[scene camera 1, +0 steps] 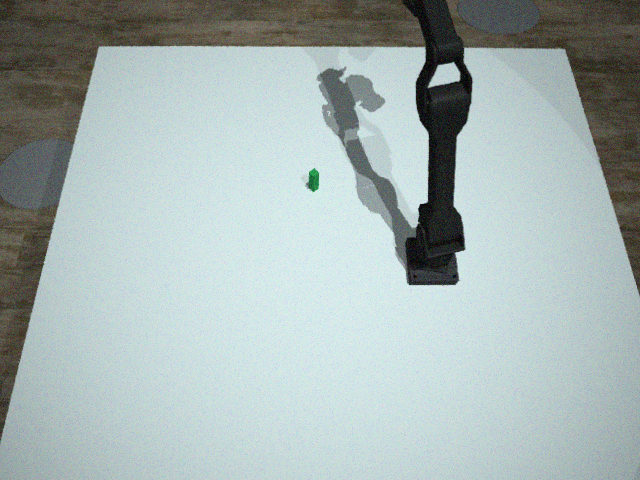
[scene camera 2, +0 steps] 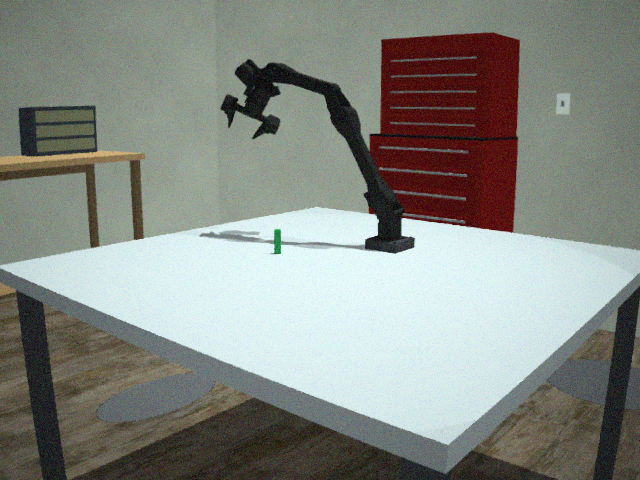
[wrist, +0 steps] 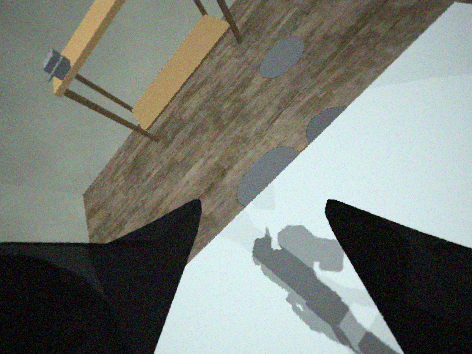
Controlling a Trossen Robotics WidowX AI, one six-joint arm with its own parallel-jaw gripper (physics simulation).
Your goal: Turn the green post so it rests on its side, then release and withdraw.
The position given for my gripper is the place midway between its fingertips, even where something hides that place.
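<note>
I can see my gripper (scene camera 2: 240, 133), and the wrist view gives me the same gripper (wrist: 262, 205).
</note>
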